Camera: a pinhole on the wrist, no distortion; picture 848 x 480 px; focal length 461.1 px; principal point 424.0 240.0 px. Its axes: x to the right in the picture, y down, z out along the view. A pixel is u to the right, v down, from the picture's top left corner.
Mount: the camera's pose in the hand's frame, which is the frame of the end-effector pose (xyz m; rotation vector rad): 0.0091 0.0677 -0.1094 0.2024 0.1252 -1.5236
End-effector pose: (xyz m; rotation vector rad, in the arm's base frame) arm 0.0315 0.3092 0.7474 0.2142 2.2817 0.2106
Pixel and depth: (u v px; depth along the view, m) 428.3 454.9 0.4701
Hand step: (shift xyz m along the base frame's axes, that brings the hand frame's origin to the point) 0.1340 0.0491 -0.3914
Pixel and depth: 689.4 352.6 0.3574
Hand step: 0.0758 -0.1628 -0.2419
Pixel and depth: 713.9 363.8 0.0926
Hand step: -0.0442 -0.0027 -0.0058
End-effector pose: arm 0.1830 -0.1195 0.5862 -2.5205 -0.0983 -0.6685
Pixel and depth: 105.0 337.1 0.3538
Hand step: 0.2244 -0.0581 -0.2992
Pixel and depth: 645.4 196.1 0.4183
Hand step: 0.0346 0.3191 -0.1056
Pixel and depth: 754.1 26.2 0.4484
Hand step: -0.1362 0.4384 -0.1197
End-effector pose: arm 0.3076 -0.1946 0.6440 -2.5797 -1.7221 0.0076
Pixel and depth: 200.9 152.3 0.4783
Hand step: 0.1219 -0.1657 -0.4095
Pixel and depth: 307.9 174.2 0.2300
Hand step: 0.0519 -0.0587 -0.1288
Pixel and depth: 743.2 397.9 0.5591
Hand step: -0.3240 0.3502 -0.3479
